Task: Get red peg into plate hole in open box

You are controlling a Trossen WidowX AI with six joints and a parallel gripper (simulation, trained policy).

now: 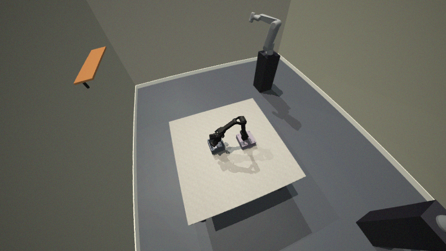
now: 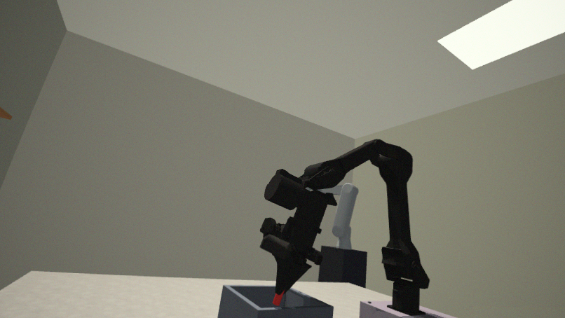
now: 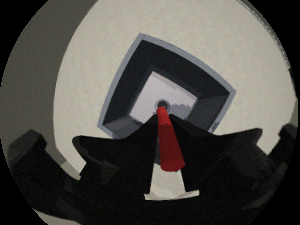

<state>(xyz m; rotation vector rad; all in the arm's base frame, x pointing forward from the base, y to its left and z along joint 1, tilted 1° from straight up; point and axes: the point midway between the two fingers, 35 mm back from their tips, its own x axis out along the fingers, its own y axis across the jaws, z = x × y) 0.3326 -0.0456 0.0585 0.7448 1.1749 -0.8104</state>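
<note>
The red peg is 20 mm above my gripper tip. The rest, counted from my gripper tip: grey box 80 mm below, 10 mm to the right.
</note>
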